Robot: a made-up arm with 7 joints. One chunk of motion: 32 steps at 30 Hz.
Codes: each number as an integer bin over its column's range. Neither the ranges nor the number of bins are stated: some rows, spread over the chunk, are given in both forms.
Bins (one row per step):
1: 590 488 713 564 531 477
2: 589 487 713 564 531 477
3: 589 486 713 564 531 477
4: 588 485 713 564 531 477
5: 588 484 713 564 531 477
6: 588 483 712 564 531 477
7: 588 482 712 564 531 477
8: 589 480 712 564 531 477
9: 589 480 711 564 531 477
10: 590 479 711 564 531 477
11: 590 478 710 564 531 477
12: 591 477 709 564 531 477
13: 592 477 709 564 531 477
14: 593 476 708 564 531 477
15: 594 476 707 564 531 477
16: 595 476 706 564 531 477
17: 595 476 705 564 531 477
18: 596 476 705 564 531 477
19: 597 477 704 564 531 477
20: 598 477 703 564 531 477
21: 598 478 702 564 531 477
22: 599 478 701 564 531 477
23: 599 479 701 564 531 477
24: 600 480 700 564 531 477
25: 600 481 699 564 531 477
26: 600 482 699 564 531 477
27: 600 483 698 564 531 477
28: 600 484 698 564 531 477
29: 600 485 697 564 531 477
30: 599 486 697 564 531 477
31: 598 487 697 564 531 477
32: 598 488 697 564 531 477
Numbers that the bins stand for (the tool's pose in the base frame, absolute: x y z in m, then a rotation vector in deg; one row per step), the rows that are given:
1: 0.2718 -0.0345 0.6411 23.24 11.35 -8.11
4: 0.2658 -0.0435 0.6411 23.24 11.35 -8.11
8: 0.2688 -0.0586 0.6381 23.24 11.35 -8.11
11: 0.2718 -0.0646 0.6321 23.24 11.35 -8.11
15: 0.2838 -0.0706 0.6231 23.24 11.35 -8.11
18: 0.2898 -0.0706 0.6171 23.24 11.35 -8.11
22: 0.2988 -0.0646 0.6051 23.24 11.35 -8.11
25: 0.3018 -0.0556 0.5991 23.24 11.35 -8.11
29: 0.3018 -0.0435 0.5931 23.24 11.35 -8.11
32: 0.2958 -0.0345 0.5931 23.24 11.35 -8.11
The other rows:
2: 0.2688 -0.0375 0.6411 23.24 11.35 -8.11
3: 0.2688 -0.0405 0.6411 23.24 11.35 -8.11
5: 0.2658 -0.0465 0.6411 23.24 11.35 -8.11
6: 0.2658 -0.0495 0.6381 23.24 11.35 -8.11
7: 0.2658 -0.0526 0.6381 23.24 11.35 -8.11
9: 0.2688 -0.0586 0.6351 23.24 11.35 -8.11
10: 0.2718 -0.0616 0.6351 23.24 11.35 -8.11
12: 0.2748 -0.0676 0.6291 23.24 11.35 -8.11
13: 0.2778 -0.0676 0.6291 23.24 11.35 -8.11
14: 0.2808 -0.0706 0.6261 23.24 11.35 -8.11
16: 0.2868 -0.0706 0.6201 23.24 11.35 -8.11
17: 0.2868 -0.0706 0.6171 23.24 11.35 -8.11
19: 0.2928 -0.0676 0.6141 23.24 11.35 -8.11
20: 0.2958 -0.0676 0.6111 23.24 11.35 -8.11
21: 0.2958 -0.0646 0.6081 23.24 11.35 -8.11
23: 0.2988 -0.0616 0.6051 23.24 11.35 -8.11
24: 0.3018 -0.0586 0.6021 23.24 11.35 -8.11
26: 0.3018 -0.0526 0.5991 23.24 11.35 -8.11
27: 0.3018 -0.0495 0.5961 23.24 11.35 -8.11
28: 0.3018 -0.0465 0.5961 23.24 11.35 -8.11
30: 0.2988 -0.0405 0.5931 23.24 11.35 -8.11
31: 0.2958 -0.0375 0.5931 23.24 11.35 -8.11

